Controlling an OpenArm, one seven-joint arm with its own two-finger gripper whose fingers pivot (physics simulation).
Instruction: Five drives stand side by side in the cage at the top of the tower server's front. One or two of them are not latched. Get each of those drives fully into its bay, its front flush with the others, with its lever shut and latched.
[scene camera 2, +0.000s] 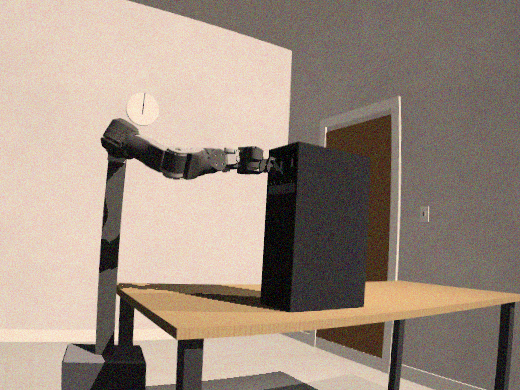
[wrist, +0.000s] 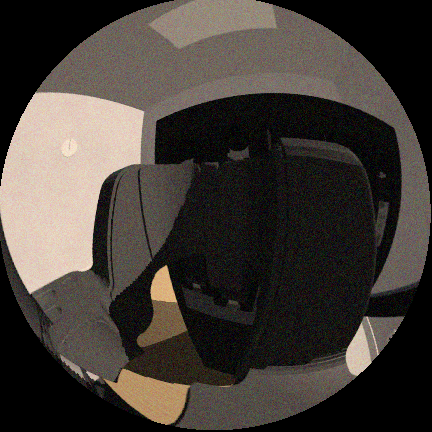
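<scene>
The black tower server (scene camera 2: 330, 230) (wrist: 215, 340) stands upright on the table. The drive cage (scene camera 2: 286, 167) is at the top of its front, in deep shadow. In the wrist view small pale drive parts (wrist: 239, 152) show above the fingers, and more show below them, over a grey sill (wrist: 217, 306). My gripper (scene camera 2: 273, 165) is shut and empty, with its fingertips at the cage front; whether they touch a drive cannot be told. In the wrist view the large dark fingers hide most of the cage. Which drives stand out and how their levers lie cannot be made out.
The wooden table (scene camera 2: 400, 300) (wrist: 155, 400) carries the server. The arm (scene camera 2: 175, 162) reaches level from its post (scene camera 2: 107, 300) at the left. A brown door (scene camera 2: 380, 200) is behind the server. A round clock (scene camera 2: 143, 108) (wrist: 69, 147) hangs on the pale wall.
</scene>
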